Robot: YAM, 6 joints.
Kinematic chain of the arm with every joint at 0, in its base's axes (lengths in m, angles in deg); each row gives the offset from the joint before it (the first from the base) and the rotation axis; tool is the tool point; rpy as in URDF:
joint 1: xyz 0 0 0.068 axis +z
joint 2: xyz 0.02 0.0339 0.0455 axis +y
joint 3: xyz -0.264 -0.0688 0 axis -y
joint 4: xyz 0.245 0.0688 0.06 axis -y
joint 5: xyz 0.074 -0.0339 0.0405 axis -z
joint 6: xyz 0.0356 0 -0.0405 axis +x
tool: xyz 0 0 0 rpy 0 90 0
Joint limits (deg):
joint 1: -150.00..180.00
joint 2: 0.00..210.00
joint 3: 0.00..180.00
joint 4: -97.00..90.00
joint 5: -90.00..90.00
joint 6: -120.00..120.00
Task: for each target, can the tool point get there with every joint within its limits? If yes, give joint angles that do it. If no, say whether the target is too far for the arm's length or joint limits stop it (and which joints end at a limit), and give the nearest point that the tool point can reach.
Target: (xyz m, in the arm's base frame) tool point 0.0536 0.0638 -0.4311
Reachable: no: joint limits stop it (at a limit: joint 2) | nearest point 0.0734 0.0873 -0.3544 | short by 0.083 m
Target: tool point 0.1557 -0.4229 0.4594
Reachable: yes | joints 106.09 39.17 159.66 60.52 65.39 88.99
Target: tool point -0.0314 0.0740 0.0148
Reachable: yes | joints 94.75 155.61 31.18 -72.16 -45.05 -41.18
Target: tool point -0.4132 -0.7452 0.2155
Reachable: no: too far | nearest point -0.3109 -0.5608 0.1896 | short by 0.212 m
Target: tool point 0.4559 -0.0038 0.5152
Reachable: yes | joints -3.03 117.50 131.70 14.29 -34.73 -52.15
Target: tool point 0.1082 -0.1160 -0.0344
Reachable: yes | joints -34.98 138.52 32.14 -19.48 68.01 22.47
